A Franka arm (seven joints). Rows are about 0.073 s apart.
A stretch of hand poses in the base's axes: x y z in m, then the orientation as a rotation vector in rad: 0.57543 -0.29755 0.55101 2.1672 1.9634 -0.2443; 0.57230 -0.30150 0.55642 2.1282 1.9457 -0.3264; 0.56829 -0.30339 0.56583 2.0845 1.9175 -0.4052; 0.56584 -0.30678 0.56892 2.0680 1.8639 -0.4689; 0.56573 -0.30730 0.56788 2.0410 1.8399 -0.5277; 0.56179 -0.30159 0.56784 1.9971 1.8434 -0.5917; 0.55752 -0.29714 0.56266 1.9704 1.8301 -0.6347; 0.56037 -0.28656 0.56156 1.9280 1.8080 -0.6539; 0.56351 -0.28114 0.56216 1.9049 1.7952 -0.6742; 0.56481 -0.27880 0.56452 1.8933 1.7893 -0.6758; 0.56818 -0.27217 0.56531 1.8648 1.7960 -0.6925
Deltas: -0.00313 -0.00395 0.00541 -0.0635 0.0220 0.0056; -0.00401 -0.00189 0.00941 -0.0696 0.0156 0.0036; -0.00245 -0.00339 0.00309 -0.0614 0.0056 -0.0208; -0.00011 -0.00052 -0.00104 -0.0491 0.0157 -0.0027; -0.00394 0.00571 -0.00004 -0.0448 0.0291 0.0169; -0.00427 0.00445 -0.00518 -0.0368 0.0132 0.0036; 0.00285 0.01058 -0.00110 -0.0431 -0.0095 0.0141; 0.00314 0.00542 0.00060 -0.0271 0.0010 0.0054; 0.00130 0.00234 0.00236 -0.0106 -0.0046 0.0047; 0.00337 0.00663 0.00079 -0.0179 0.0082 0.0164
